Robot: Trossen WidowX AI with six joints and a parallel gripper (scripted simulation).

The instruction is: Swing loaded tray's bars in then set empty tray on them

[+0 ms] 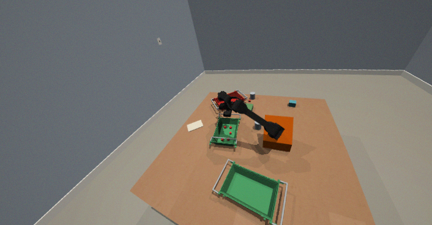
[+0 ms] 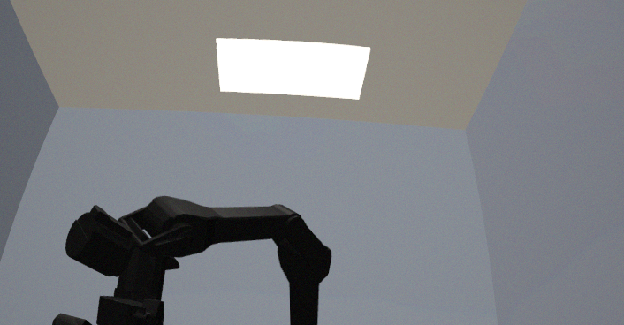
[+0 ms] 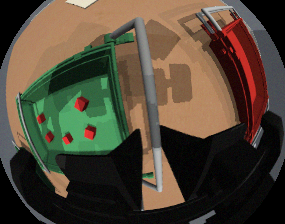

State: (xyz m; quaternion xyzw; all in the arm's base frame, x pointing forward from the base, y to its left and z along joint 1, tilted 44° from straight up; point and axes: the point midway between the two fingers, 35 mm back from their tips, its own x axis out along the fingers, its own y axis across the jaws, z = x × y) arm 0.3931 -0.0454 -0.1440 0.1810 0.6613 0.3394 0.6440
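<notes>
My gripper tip is 510 mm to the right of the green tray, 320 mm past it and 20 mm above it. Also, from my gripper tip: white card (310 mm ahead, 160 mm to the left, 70 mm below); then green block (200 mm to the right, 120 mm behind, 50 mm below); then cube (510 mm behind, 370 mm to the right, 50 mm below).
</notes>
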